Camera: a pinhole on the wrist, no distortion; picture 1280 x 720 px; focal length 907.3 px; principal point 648.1 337.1 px. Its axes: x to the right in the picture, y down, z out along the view. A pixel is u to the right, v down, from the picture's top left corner.
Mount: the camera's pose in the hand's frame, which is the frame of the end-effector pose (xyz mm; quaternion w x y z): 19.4 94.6 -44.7 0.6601 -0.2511 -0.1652 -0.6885
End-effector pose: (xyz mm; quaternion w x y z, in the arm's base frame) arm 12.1 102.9 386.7 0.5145 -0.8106 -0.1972 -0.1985
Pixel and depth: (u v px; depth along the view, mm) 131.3 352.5 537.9
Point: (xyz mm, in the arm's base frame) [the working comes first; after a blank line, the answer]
In the camera's frame: -306.4 9.1 537.9

460.4 62.6 -138.5
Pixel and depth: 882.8 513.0 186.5
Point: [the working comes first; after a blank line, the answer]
In the camera's frame: 48.2 36.2 186.5

176.2 170.6 258.4
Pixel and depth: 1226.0 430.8 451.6
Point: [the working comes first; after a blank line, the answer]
In the camera's frame: 287.6 46.6 451.6

228.4 515.7 181.8
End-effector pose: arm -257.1 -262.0 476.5 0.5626 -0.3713 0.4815 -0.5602
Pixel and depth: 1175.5 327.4 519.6
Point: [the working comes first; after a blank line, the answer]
In the camera's frame: 302.0 -5.6 519.6

301.3 -394.5 480.2
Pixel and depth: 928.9 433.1 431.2
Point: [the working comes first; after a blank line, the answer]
In the camera's frame: 133.5 45.6 431.2

155.6 -404.6 347.8
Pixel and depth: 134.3 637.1 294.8
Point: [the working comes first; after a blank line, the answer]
In the camera's frame: -166.9 97.5 294.8

-76.1 -387.8 107.9
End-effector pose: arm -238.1 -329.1 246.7 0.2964 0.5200 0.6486 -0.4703
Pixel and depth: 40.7 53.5 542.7
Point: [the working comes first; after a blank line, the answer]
In the camera's frame: -363.3 -169.6 542.7

439.3 -543.5 19.7
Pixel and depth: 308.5 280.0 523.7
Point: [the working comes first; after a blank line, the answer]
In the camera's frame: -196.0 -33.0 523.7

243.4 -553.0 -72.9
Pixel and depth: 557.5 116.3 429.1
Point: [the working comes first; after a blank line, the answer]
In the camera's frame: -42.8 -104.4 429.1

99.4 -603.9 46.2
